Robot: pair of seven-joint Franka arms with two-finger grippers.
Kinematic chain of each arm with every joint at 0, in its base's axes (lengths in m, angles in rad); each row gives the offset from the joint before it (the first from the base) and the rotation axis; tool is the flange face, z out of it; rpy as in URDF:
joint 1: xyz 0 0 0.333 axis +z
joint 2: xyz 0 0 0 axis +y
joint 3: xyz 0 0 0.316 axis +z
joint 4: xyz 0.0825 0 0 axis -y
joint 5: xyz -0.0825 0 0.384 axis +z
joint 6: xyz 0 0 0 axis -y
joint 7: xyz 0.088 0 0 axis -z
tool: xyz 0 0 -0.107 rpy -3.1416 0 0
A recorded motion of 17 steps. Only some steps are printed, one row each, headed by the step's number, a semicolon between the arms.
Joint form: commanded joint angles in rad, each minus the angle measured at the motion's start. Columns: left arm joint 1, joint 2, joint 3, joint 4, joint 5, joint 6, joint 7; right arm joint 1, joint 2, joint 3, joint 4, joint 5, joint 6, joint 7.
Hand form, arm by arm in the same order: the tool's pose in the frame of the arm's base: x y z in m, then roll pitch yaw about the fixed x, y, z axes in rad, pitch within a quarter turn. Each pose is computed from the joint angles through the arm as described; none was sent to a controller.
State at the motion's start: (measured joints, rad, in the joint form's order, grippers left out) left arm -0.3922 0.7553 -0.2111 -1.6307 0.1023 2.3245 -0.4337; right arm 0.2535 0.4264 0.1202 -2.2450 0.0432 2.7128 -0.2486
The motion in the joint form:
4: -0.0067 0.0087 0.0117 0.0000 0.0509 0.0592 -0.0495; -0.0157 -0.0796 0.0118 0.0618 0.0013 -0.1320 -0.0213
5: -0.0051 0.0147 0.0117 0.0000 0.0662 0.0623 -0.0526; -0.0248 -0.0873 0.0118 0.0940 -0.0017 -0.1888 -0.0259
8: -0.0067 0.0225 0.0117 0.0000 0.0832 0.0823 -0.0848; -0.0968 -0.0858 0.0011 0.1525 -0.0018 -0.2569 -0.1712
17: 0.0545 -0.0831 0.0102 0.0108 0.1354 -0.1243 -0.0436; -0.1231 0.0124 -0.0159 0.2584 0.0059 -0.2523 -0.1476
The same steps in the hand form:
4: 0.5785 -0.3730 0.1786 3.1097 0.0073 -0.1718; 0.5286 0.2041 0.2344 -3.0874 -0.0683 0.5918
5: 0.5786 -0.3718 0.1748 3.1188 0.0053 -0.1780; 0.5366 0.2015 0.2459 -3.0845 -0.0521 0.5921
8: 0.5786 -0.3734 0.1713 3.1210 -0.0098 -0.1594; 0.5642 0.1598 0.2618 -3.0895 -0.0488 0.6574
17: 0.5992 -0.3293 0.2299 -3.0564 0.0422 -0.1691; 0.5988 0.1409 0.2460 -3.0844 -0.0617 0.5809

